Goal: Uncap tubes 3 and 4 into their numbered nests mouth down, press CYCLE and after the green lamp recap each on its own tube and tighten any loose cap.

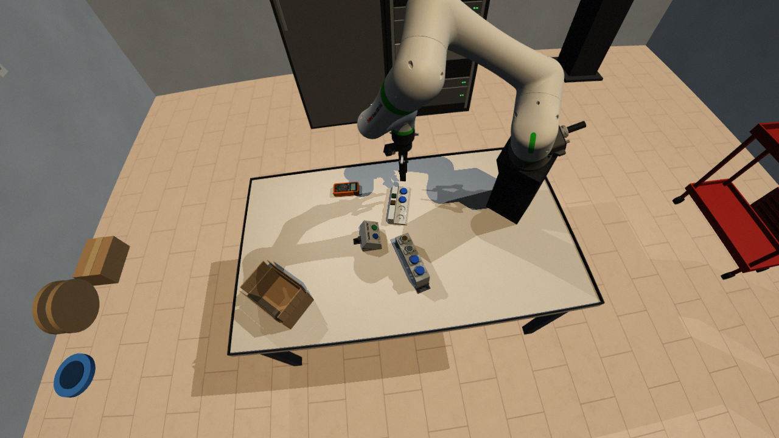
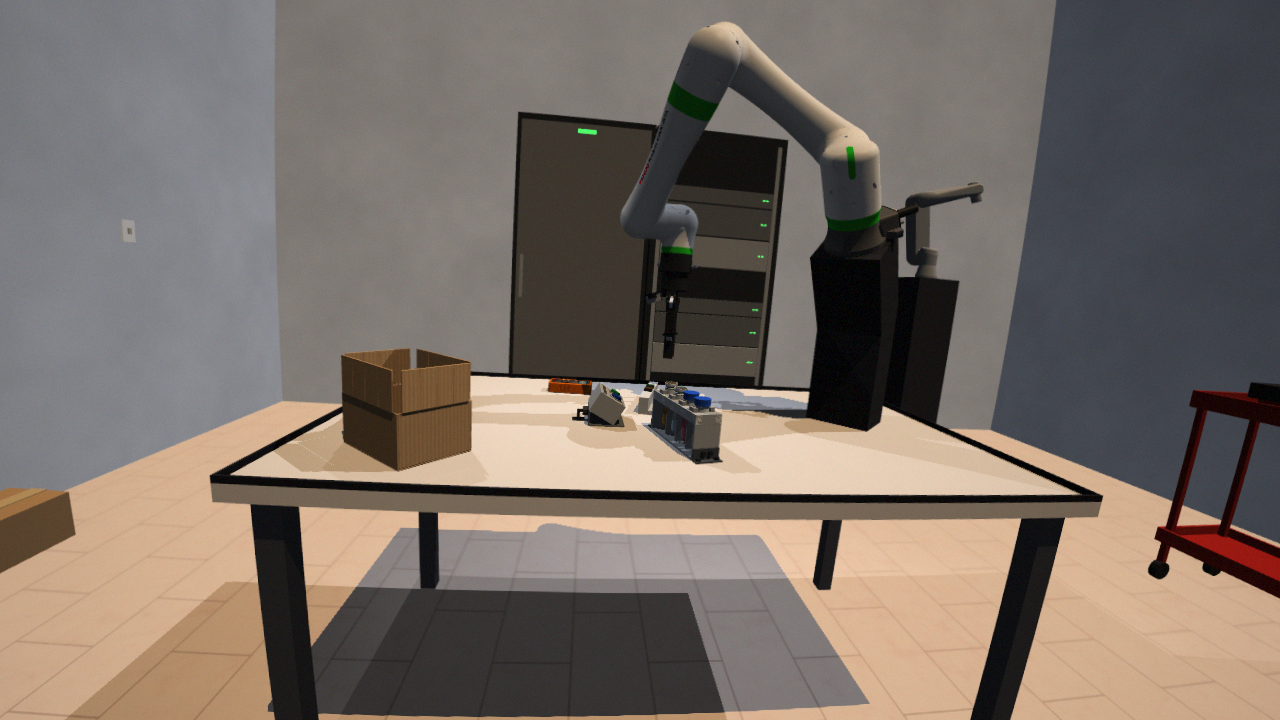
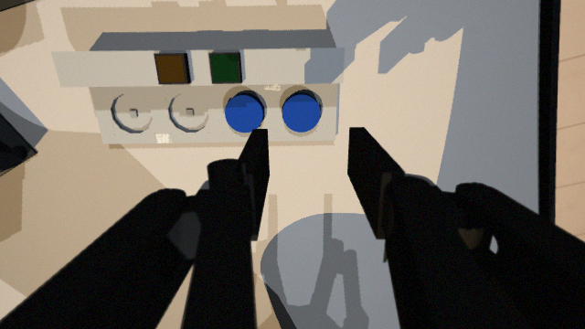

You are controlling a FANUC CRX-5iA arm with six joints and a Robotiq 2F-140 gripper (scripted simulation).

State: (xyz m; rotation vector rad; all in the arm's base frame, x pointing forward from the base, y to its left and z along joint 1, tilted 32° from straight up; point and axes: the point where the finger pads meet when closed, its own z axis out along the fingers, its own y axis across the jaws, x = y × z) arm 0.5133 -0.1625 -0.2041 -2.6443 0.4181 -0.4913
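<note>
My gripper is now 160 mm short of the blue cycle key, 270 mm to the right of it and 100 mm above it. The rest, counted from my hand: key housing (180 mm ahead, 240 mm to the left, 110 mm below); green ready key (160 mm ahead, 220 mm to the left, 100 mm below); blue cap (10 mm ahead, 50 mm to the left, 150 mm below).
</note>
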